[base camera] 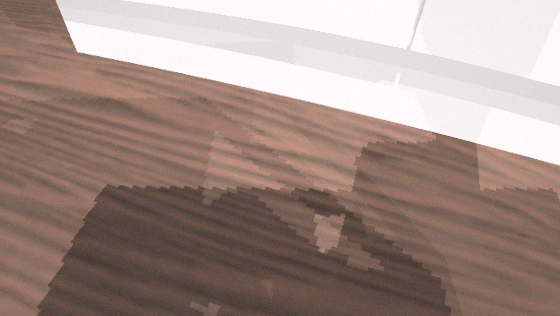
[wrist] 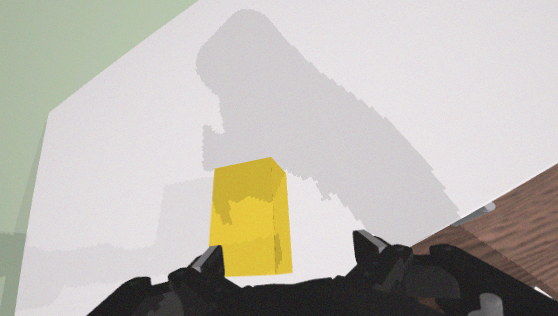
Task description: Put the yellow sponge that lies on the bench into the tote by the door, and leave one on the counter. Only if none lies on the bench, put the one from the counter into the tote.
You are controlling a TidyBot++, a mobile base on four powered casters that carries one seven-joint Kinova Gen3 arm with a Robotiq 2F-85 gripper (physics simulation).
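Places are measured from the arm's base along level axes (x ahead, y up, z right), in centimetres.
Where they show: gripper, fingertip midpoint: (wrist: 288, 253).
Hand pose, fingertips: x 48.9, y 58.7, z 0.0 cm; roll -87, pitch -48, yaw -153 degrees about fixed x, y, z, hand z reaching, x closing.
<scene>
Things, the pixels of their top centre, and the offset from my fingertips. "pt": a spot on its surface instead. Level surfaces: height alone.
- yellow sponge, middle of its top: (wrist: 240, 214) dx +6.2, dy -2.8, dz -1.5 cm
- white top, its level: dy -7.3 cm
- metal handle, surface spot: (wrist: 475, 214) pt dx -9.7, dy -21.0, dz +16.9 cm
- brown wood floor, its level: dy -98.3 cm
A yellow sponge (wrist: 242, 220), a plain block, lies on a white top (wrist: 115, 135) with a metal handle at its edge. It is a cabinet-like unit; whether it is the bench or the counter I cannot tell from these views. My gripper (wrist: 288, 253) is open and empty above the white top. In the wrist view the sponge lies between and beyond the fingertips, nearer the left finger, which overlaps its lower left corner in the picture. The tote does not show in either view.
A metal handle (wrist: 475, 214) sticks out at the right edge of the top, above the brown wood floor (wrist: 515, 205) (base camera: 150, 150). A green wall (wrist: 75, 40) stands beyond the left edge. In the base view a white cabinet front (base camera: 225, 67) stands close ahead.
</scene>
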